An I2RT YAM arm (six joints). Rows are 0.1 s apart.
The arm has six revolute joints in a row. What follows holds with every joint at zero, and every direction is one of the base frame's.
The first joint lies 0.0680 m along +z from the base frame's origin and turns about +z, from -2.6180 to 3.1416 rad.
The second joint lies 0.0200 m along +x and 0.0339 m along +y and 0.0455 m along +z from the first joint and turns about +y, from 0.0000 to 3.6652 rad.
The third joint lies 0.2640 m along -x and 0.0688 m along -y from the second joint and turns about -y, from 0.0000 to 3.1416 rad.
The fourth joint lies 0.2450 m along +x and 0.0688 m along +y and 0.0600 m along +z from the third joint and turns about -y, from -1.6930 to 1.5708 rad.
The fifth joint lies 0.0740 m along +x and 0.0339 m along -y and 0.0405 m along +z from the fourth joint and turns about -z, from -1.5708 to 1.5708 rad.
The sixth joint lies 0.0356 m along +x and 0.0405 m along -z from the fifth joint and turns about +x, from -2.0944 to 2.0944 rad.
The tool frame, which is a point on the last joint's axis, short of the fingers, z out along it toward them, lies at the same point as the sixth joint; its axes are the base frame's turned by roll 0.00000, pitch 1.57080 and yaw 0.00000 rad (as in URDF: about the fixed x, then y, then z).
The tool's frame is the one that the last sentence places.
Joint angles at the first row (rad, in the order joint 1, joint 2, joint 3, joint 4, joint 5, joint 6):
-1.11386, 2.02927, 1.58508, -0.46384, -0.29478, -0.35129
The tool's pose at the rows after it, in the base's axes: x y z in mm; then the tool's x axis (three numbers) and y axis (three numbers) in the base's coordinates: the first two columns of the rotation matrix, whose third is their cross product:
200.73 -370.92 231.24 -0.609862 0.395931 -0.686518 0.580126 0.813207 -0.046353
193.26 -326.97 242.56 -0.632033 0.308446 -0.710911 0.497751 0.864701 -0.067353
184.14 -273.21 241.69 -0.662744 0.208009 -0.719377 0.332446 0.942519 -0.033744
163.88 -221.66 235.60 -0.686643 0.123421 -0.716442 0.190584 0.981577 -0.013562
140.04 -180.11 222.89 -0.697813 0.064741 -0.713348 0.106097 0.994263 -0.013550
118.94 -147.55 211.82 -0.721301 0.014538 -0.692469 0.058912 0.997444 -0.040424
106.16 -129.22 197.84 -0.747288 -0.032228 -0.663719 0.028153 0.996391 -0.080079
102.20 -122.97 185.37 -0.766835 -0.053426 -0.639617 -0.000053 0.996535 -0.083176
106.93 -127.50 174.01 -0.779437 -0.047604 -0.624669 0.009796 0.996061 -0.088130
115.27 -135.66 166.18 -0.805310 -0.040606 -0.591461 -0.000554 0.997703 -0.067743
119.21 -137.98 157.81 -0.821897 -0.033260 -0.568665 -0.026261 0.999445 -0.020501
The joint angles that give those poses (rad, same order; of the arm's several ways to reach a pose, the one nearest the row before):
-1.09899, 1.89444, 1.45203, -0.41710, -0.29118, -0.38899
-1.06785, 1.72519, 1.27732, -0.38729, -0.33558, -0.44341
-1.02507, 1.55292, 1.09714, -0.42571, -0.45316, -0.53517
-1.00029, 1.36904, 0.92270, -0.50096, -0.53715, -0.63732
-0.99553, 1.19561, 0.75867, -0.55608, -0.58003, -0.71799
-0.99402, 1.03736, 0.63789, -0.62807, -0.57082, -0.78823
-0.99248, 0.94214, 0.54833, -0.65411, -0.53870, -0.84736
-0.98923, 0.92879, 0.50116, -0.65495, -0.52511, -0.88586
-0.97504, 0.97761, 0.47492, -0.57854, -0.49668, -0.86982
-0.95730, 1.07159, 0.49282, -0.54451, -0.47071, -0.87109
-0.94842, 1.13815, 0.50107, -0.54864, -0.47937, -0.88587

